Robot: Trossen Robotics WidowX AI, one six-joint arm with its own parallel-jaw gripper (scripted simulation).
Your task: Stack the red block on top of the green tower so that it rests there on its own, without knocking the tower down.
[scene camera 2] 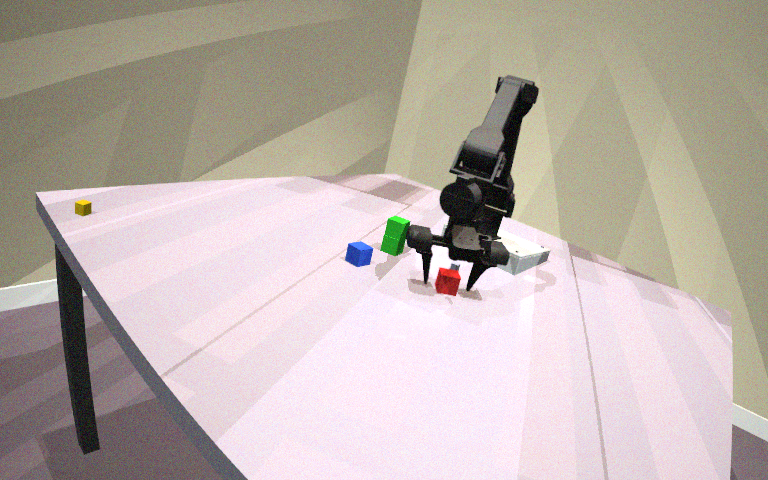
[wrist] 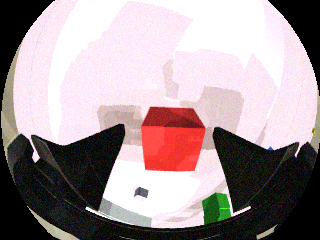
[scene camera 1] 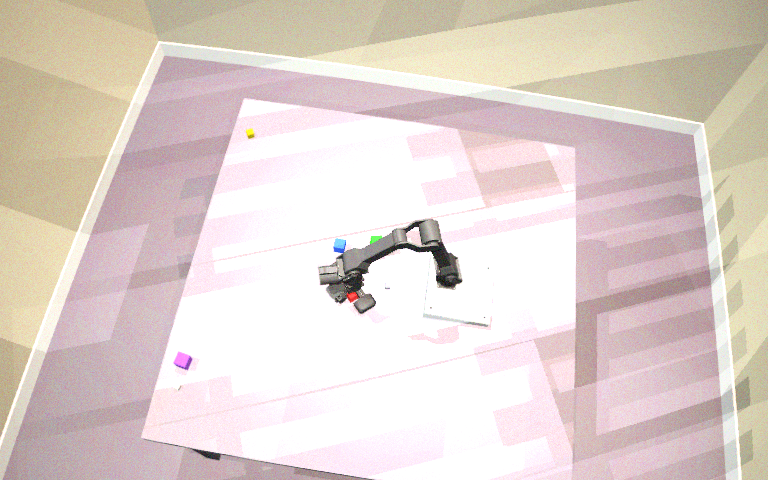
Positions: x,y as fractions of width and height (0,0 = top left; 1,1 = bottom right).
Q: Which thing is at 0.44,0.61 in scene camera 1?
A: My gripper.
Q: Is my gripper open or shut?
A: Open.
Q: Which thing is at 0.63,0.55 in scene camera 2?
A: My gripper.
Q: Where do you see a red block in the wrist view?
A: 0.54,0.57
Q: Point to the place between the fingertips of my gripper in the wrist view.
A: At 0.53,0.54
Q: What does my gripper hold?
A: Nothing.
